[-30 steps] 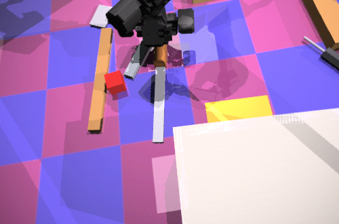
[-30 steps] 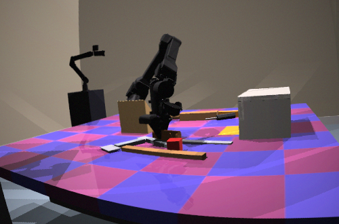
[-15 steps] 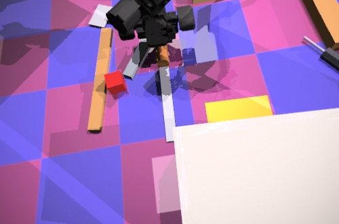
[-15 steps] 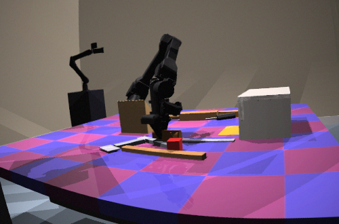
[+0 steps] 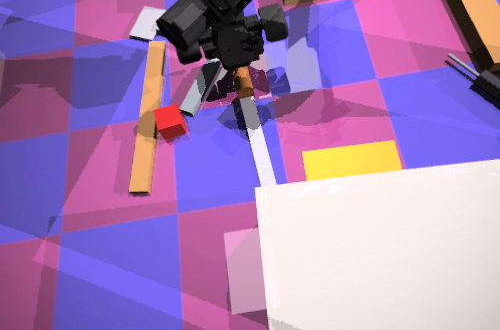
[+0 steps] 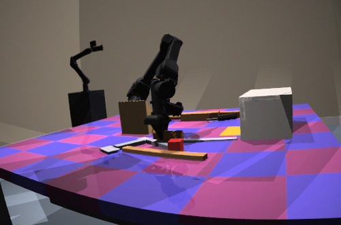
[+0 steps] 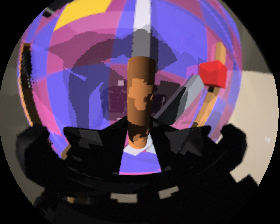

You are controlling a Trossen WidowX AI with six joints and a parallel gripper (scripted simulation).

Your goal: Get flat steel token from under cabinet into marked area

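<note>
The grey paddle-ended bar lies 3 cm to the right of my gripper tip and 3 cm behind it. Also, from my gripper tip: grey t-shaped tool: 13 cm behind, 12 cm to the right; then long wooden slat: 18 cm to the right, 5 cm ahead; then red cube: 14 cm to the right, 9 cm ahead, 1 cm above.
</note>
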